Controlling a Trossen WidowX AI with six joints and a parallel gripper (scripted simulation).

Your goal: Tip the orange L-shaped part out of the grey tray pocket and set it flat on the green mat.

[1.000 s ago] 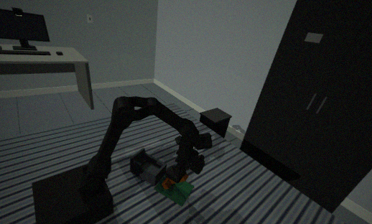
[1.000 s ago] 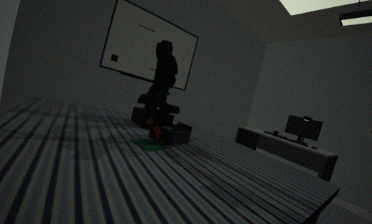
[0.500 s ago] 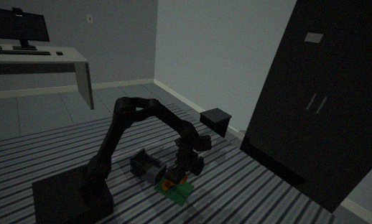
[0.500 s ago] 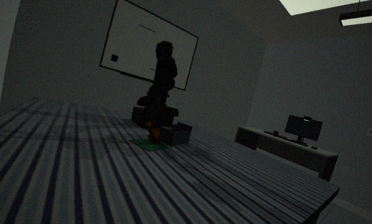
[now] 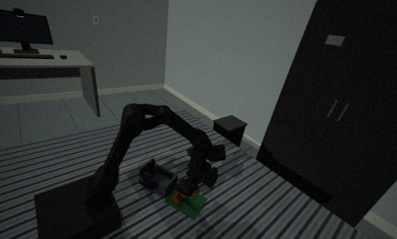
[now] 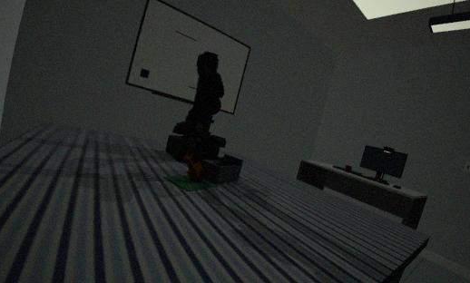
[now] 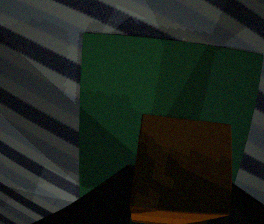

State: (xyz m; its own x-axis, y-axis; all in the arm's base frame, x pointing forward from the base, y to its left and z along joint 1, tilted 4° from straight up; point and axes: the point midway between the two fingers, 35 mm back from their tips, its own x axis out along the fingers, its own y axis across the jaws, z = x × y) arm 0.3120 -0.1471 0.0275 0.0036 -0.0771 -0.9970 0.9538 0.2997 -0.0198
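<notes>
My gripper tip is now 20 mm past the orange L-shaped part, 30 mm to the right of it and 30 mm above it. From my gripper tip the other things lie so: green mat (10 mm behind, 20 mm to the left, 90 mm below).
</notes>
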